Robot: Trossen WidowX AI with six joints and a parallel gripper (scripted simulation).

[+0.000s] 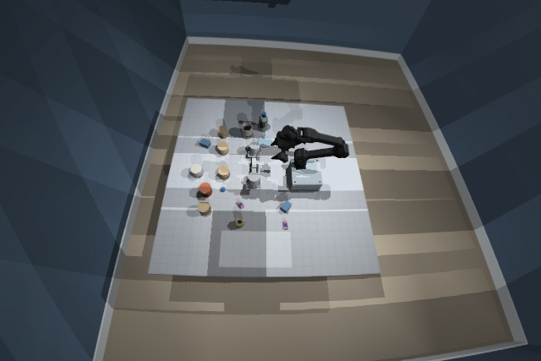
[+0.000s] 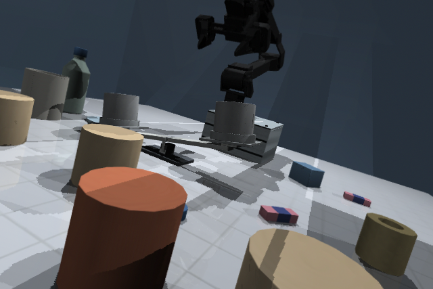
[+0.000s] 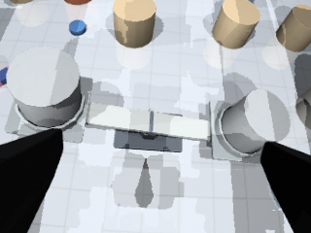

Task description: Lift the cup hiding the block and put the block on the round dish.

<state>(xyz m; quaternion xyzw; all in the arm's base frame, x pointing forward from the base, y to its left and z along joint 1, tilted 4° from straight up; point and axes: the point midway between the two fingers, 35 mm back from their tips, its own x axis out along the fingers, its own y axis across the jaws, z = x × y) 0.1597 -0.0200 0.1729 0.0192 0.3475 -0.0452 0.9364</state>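
Now: the dark grey block 20 cm below my gripper tip, 15 cm to the right of it and 8 cm ahead of it. Also, from my gripper tip: light blue round dish (24 cm to the right, 23 cm below); small balance (21 cm below, 10 cm ahead, 1 cm to the right); dark cup (13 cm below, 12 cm to the left, 11 cm ahead).
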